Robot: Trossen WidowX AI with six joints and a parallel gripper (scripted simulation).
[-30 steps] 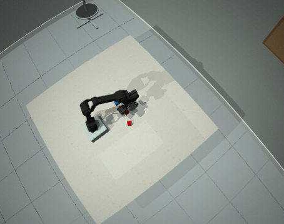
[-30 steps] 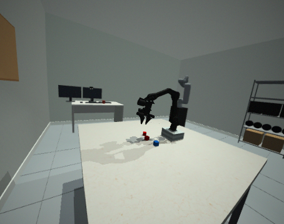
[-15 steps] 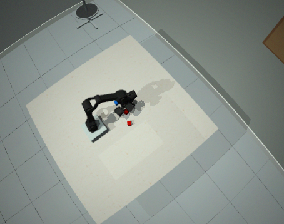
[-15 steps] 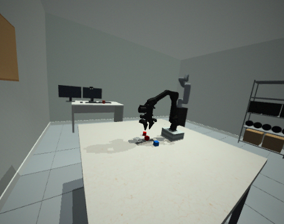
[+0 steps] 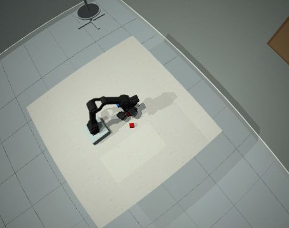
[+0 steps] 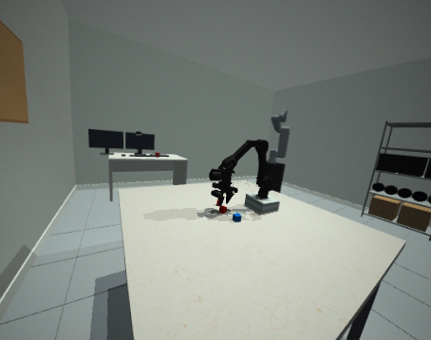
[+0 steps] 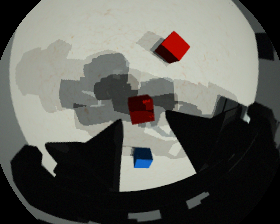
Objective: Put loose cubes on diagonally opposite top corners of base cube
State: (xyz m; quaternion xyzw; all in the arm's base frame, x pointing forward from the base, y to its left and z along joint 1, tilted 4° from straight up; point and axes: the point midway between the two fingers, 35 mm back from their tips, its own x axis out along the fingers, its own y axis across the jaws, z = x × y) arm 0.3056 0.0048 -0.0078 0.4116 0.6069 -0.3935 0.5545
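The blue base cube lies 110 mm to the left of my gripper tip, 30 mm below it and 30 mm behind it. The rest, counted from my gripper tip: red cube (100 mm to the right, 30 mm below, 30 mm behind).
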